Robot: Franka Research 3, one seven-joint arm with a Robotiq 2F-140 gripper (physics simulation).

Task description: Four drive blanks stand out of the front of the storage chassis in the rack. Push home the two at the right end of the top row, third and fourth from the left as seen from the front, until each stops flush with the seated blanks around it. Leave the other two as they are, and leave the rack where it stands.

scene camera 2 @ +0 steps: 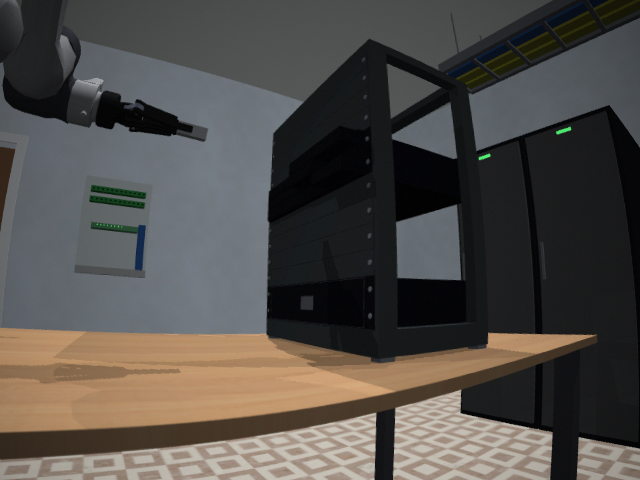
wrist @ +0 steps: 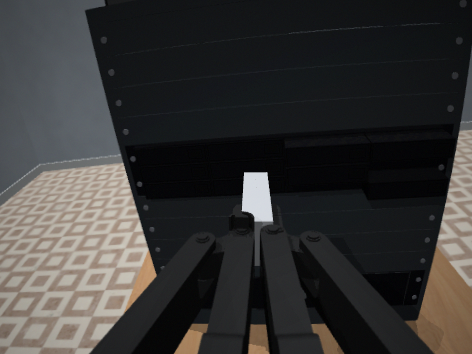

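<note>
The black storage chassis (scene camera 2: 320, 167) (wrist: 165, 172) sits in the middle of the rack (scene camera 2: 383, 232) (wrist: 280, 112). In the wrist view, the third top-row blank (wrist: 326, 150) and the fourth top-row blank (wrist: 411, 145) stand out, their upper faces showing. Below, at the right end, another blank (wrist: 407, 186) stands out. The fourth protruding blank is hard to make out in the dark front. My gripper (scene camera 2: 199, 133) (wrist: 255, 190) is shut and empty, with its pale fingertips together. It is well in front of the rack, apart from it, and appears left of the third column in the wrist view.
The rack stands on a wooden table (scene camera 2: 206, 408) (wrist: 447, 285). A lower unit (scene camera 2: 336, 302) (wrist: 387, 289) with a pale label sits near the rack's base. Dark cabinets (scene camera 2: 573, 232) stand behind at the right, and a cable tray (scene camera 2: 547, 38) hangs overhead. A wall panel (scene camera 2: 111, 248) is at the left.
</note>
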